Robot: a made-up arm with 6 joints.
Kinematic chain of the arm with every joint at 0, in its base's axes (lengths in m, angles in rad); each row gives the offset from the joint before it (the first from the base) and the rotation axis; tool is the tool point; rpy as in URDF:
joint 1: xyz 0 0 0.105 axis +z
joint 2: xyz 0 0 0 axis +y
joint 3: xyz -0.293 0 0.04 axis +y
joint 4: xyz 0.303 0 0.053 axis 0.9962 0 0.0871
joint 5: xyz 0 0 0 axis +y
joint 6: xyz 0.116 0 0.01 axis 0.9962 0 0.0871
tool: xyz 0 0 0 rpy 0 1.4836 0
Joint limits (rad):
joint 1: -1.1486..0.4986
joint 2: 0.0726..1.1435
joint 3: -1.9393..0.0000
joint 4: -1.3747..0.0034
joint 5: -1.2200..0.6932
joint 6: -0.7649..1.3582
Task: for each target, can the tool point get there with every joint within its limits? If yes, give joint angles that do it. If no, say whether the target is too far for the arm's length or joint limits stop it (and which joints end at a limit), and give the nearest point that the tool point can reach.
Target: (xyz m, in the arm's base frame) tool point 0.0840 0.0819 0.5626
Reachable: yes | joints 0.1944 0.6210 -1.0878 -1.1953 -0.6345 0.5385
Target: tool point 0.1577 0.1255 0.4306
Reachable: yes | joints 0.3566 0.7303 -0.6913 -0.8470 -0.8017 0.4572
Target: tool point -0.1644 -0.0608 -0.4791
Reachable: no: joint limits stop it (at a limit: joint 1, joint 2, joint 3, joint 5) | nearest point 0.0023 -0.0797 0.0231 | short by 0.529 m
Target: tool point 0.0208 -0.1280 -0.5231
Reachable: no: joint limits stop it (at a limit: joint 1, joint 2, joint 3) | nearest point 0.0336 -0.0893 0.0183 | short by 0.543 m
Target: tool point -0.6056 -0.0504 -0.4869
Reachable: no: too far | nearest point -0.0128 -0.1017 0.0310 | short by 0.789 m
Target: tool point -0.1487 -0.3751 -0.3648
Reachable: no: joint limits stop it (at a limit: joint 1, joint 2, joint 3) | nearest point 0.0010 -0.1373 0.0389 | short by 0.492 m
